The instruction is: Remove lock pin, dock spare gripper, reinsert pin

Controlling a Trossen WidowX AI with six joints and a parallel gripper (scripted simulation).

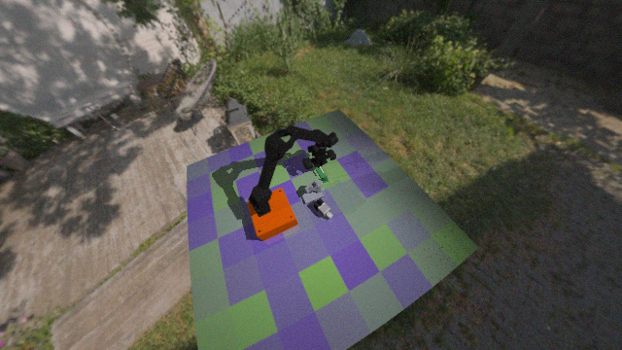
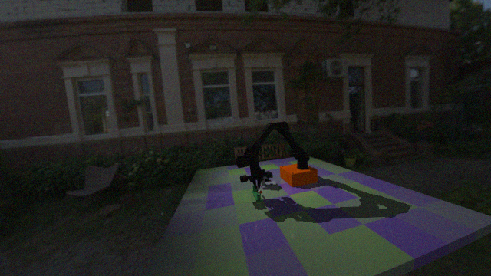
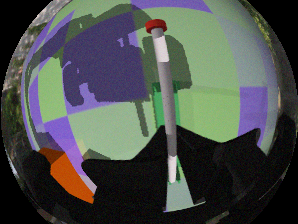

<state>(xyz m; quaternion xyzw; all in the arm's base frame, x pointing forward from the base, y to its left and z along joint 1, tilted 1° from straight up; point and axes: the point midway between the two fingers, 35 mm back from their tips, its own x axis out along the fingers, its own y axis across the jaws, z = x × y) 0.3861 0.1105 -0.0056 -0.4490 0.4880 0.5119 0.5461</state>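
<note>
Now: the green strip 2 cm to the right of my gripper tip and 2 cm below it. Also, from my gripper tip: spare gripper 11 cm behind, 25 cm to the right, 2 cm below; then grey mount 11 cm behind, 12 cm to the right, 1 cm above.
</note>
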